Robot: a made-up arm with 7 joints. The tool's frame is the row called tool. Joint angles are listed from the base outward.
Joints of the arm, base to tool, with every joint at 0 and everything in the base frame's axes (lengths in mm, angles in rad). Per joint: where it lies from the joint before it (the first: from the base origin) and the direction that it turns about. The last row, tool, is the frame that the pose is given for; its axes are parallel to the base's.
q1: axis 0 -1 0 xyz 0 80.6 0
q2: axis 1 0 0 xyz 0 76.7 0
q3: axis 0 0 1 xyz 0 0 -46.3
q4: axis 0 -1 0 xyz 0 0 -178.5
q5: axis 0 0 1 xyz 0 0 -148.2
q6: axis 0 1 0 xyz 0 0 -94.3
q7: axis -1 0 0 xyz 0 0 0
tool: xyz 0 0 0
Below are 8 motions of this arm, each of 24 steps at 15 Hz.
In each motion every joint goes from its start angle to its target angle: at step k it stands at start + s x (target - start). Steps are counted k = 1, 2, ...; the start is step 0. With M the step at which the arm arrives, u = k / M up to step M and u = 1 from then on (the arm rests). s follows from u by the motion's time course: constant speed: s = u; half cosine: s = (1 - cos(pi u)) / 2; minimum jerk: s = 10 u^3 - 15 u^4 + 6 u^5.
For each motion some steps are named. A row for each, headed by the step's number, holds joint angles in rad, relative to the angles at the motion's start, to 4 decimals.
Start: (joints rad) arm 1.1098 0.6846 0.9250 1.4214 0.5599 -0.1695 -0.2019
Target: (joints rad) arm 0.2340 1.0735 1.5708 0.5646 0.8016 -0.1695 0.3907
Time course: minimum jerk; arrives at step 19
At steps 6, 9, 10, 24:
6: -0.1617 0.0718 0.1192 -0.1582 0.0446 0.0000 0.1094
9: -0.3948 0.1753 0.2911 -0.3862 0.1089 0.0000 0.2671
10: -0.4810 0.2136 0.3547 -0.4706 0.1328 0.0000 0.3255
24: -0.8758 0.3889 0.6458 -0.8568 0.2417 0.0000 0.5926

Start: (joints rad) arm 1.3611 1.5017 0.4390 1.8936 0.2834 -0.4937 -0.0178
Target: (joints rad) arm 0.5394 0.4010 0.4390 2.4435 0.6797 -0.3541 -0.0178
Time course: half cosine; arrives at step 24
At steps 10, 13, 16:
10: -0.3045 -0.4079 0.0000 0.2038 0.1469 0.0517 0.0000
13: -0.4645 -0.6222 0.0000 0.3108 0.2240 0.0789 0.0000
16: -0.6163 -0.8255 0.0000 0.4124 0.2972 0.1047 0.0000

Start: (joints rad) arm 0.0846 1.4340 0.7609 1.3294 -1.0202 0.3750 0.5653
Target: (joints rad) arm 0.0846 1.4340 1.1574 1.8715 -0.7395 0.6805 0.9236
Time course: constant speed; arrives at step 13
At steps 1, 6, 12, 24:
1: 0.0000 0.0000 0.0305 0.0417 0.0216 0.0235 0.0276
6: 0.0000 0.0000 0.1830 0.2502 0.1296 0.1410 0.1654
12: 0.0000 0.0000 0.3660 0.5004 0.2591 0.2820 0.3307
24: 0.0000 0.0000 0.3965 0.5421 0.2807 0.3055 0.3583

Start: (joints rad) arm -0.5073 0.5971 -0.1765 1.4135 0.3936 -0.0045 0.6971
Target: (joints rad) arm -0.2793 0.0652 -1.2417 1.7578 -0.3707 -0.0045 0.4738
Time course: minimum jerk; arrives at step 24
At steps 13, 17, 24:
13: 0.1317 -0.3073 -0.6154 0.1989 -0.4416 0.0000 -0.1290
17: 0.1933 -0.4509 -0.9030 0.2919 -0.6479 0.0000 -0.1893
24: 0.2280 -0.5319 -1.0652 0.3443 -0.7643 0.0000 -0.2233

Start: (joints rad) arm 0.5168 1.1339 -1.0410 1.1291 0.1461 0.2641 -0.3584
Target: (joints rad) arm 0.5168 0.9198 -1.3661 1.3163 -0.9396 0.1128 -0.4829
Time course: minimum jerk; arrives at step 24
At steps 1, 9, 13, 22, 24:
1: 0.0000 -0.0001 -0.0002 0.0001 -0.0007 -0.0001 -0.0001
9: 0.0000 -0.0589 -0.0895 0.0515 -0.2988 -0.0416 -0.0343
13: 0.0000 -0.1237 -0.1878 0.1082 -0.6273 -0.0874 -0.0719
22: 0.0000 -0.2130 -0.3234 0.1862 -1.0802 -0.1505 -0.1239
24: 0.0000 -0.2141 -0.3251 0.1872 -1.0857 -0.1513 -0.1245

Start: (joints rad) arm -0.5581 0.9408 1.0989 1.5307 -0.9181 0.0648 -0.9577
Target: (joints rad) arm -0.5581 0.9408 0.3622 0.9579 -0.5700 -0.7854 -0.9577
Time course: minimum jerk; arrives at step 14
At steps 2, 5, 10, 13, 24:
2: 0.0000 0.0000 -0.0171 -0.0133 0.0081 -0.0198 0.0000
5: 0.0000 0.0000 -0.1815 -0.1411 0.0858 -0.2095 0.0000
10: 0.0000 0.0000 -0.6301 -0.4899 0.2977 -0.7272 0.0000
13: 0.0000 0.0000 -0.7343 -0.5709 0.3470 -0.8474 0.0000
24: 0.0000 0.0000 -0.7367 -0.5728 0.3481 -0.8502 0.0000

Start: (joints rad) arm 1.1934 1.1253 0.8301 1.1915 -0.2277 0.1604 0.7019
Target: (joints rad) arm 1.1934 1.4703 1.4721 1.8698 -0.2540 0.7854 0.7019
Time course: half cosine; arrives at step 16
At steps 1, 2, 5, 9, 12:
1: 0.0000 0.0033 0.0062 0.0065 -0.0003 0.0060 0.0000
2: 0.0000 0.0131 0.0244 0.0258 -0.0010 0.0238 0.0000
5: 0.0000 0.0767 0.1427 0.1507 -0.0058 0.1389 0.0000
9: 0.0000 0.2062 0.3836 0.4053 -0.0157 0.3735 0.0000
12: 0.0000 0.2945 0.5480 0.5790 -0.0224 0.5335 0.0000

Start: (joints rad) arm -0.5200 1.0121 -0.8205 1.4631 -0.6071 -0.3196 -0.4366
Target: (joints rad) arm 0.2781 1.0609 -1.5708 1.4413 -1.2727 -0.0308 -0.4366
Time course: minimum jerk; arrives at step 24
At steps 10, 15, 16, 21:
10: 0.2766 0.0169 -0.2601 -0.0076 -0.2307 0.1001 0.0000
15: 0.5785 0.0354 -0.5438 -0.0158 -0.4824 0.2093 0.0000
16: 0.6306 0.0386 -0.5928 -0.0172 -0.5259 0.2282 0.0000
21: 0.7853 0.0480 -0.7383 -0.0215 -0.6549 0.2842 0.0000

